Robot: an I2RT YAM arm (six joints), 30 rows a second.
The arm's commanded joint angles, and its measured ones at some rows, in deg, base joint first. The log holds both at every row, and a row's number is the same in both.
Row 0, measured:
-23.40 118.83 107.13 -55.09 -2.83 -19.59
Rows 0 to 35, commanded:
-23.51 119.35 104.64 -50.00 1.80 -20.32
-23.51 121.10 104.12 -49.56 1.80 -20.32
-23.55 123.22 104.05 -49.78 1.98 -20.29
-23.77 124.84 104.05 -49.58 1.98 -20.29
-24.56 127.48 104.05 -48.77 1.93 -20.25
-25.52 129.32 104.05 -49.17 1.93 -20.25
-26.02 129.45 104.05 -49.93 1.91 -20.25
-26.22 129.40 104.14 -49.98 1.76 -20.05
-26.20 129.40 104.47 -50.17 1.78 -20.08
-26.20 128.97 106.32 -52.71 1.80 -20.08
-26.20 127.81 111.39 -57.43 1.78 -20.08
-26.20 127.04 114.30 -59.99 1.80 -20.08
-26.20 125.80 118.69 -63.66 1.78 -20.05
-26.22 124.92 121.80 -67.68 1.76 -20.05
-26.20 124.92 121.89 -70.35 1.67 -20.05
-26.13 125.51 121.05 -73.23 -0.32 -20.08
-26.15 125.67 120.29 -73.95 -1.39 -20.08
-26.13 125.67 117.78 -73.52 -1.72 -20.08
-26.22 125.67 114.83 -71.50 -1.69 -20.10
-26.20 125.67 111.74 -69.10 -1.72 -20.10
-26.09 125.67 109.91 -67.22 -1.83 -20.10
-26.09 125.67 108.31 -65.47 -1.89 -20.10
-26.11 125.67 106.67 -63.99 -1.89 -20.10
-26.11 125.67 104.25 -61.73 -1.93 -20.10
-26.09 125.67 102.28 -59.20 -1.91 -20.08
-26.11 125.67 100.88 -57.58 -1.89 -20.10
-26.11 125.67 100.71 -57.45 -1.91 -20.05
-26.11 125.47 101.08 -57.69 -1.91 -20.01
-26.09 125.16 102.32 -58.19 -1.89 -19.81
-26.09 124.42 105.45 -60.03 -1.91 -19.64
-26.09 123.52 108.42 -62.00 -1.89 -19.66
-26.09 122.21 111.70 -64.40 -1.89 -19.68
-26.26 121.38 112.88 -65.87 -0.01 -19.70
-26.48 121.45 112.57 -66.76 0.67 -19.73
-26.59 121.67 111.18 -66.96 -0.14 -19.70
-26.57 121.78 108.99 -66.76 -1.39 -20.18
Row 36, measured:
-26.28 122.69 111.61 -66.57 -0.40 -20.34
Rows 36 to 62, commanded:
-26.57 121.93 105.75 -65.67 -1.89 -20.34
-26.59 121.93 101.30 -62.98 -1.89 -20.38
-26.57 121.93 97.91 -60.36 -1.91 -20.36
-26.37 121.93 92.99 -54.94 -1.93 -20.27
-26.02 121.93 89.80 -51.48 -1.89 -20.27
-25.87 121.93 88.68 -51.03 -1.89 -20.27
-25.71 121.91 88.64 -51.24 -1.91 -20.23
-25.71 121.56 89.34 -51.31 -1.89 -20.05
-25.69 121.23 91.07 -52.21 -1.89 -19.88
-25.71 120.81 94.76 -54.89 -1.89 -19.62
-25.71 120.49 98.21 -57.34 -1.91 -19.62
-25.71 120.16 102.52 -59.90 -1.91 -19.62
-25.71 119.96 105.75 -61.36 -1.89 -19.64
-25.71 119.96 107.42 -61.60 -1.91 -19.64
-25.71 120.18 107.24 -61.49 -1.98 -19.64
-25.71 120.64 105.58 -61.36 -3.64 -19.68
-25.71 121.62 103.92 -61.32 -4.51 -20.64
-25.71 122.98 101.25 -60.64 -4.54 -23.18
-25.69 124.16 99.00 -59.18 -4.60 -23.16
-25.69 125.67 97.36 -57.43 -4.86 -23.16
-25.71 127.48 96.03 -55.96 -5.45 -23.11
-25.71 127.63 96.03 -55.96 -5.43 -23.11
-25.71 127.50 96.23 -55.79 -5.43 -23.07
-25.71 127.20 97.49 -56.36 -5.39 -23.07
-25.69 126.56 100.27 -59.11 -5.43 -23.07
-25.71 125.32 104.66 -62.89 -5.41 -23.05
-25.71 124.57 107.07 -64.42 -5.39 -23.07
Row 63, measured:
-26.06 127.20 101.30 -62.59 -4.58 -22.33
